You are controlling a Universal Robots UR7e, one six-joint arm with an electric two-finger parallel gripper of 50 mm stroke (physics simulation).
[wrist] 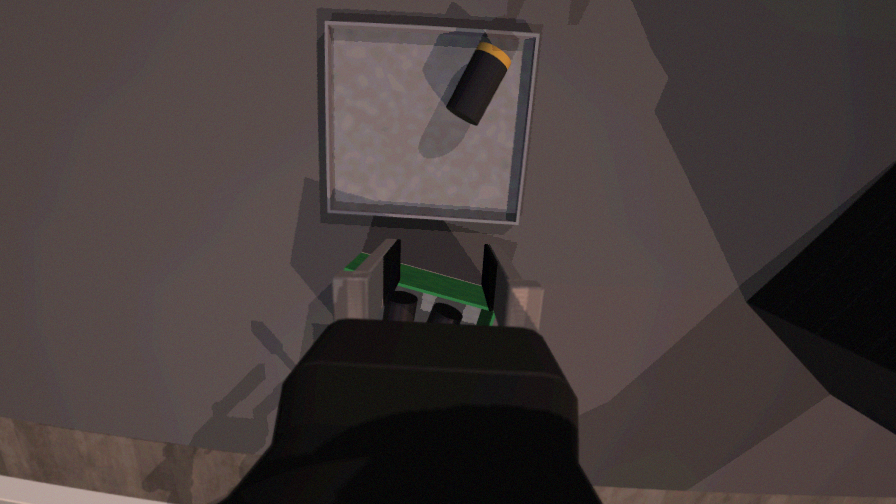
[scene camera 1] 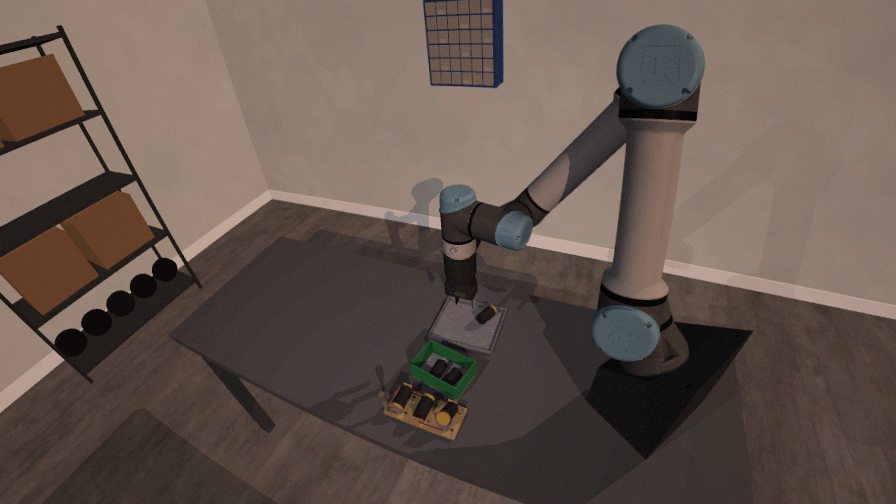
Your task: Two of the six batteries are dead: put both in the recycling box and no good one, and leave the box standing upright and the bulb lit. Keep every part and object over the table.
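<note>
My gripper (scene camera 1: pixel 460 299) is open and empty, raised above the table near the grey tray (scene camera 1: pixel 466 324). One black battery with a yellow end (scene camera 1: pixel 486 313) lies tilted in the tray, and it also shows in the wrist view (wrist: pixel 479 84). The green recycling box (scene camera 1: pixel 443 368) stands upright with two dark batteries (scene camera 1: pixel 445 369) inside. In the wrist view the open fingers (wrist: pixel 440 275) frame the box rim (wrist: pixel 438 287) and those two batteries (wrist: pixel 422 309). A wooden holder board (scene camera 1: pixel 426 410) carries several dark cylinders. I cannot tell whether a bulb is lit.
The arm's base (scene camera 1: pixel 632 338) stands at the right of the table. The board sits close to the table's front edge. A shelf with boxes (scene camera 1: pixel 68 206) stands off the table at the left.
</note>
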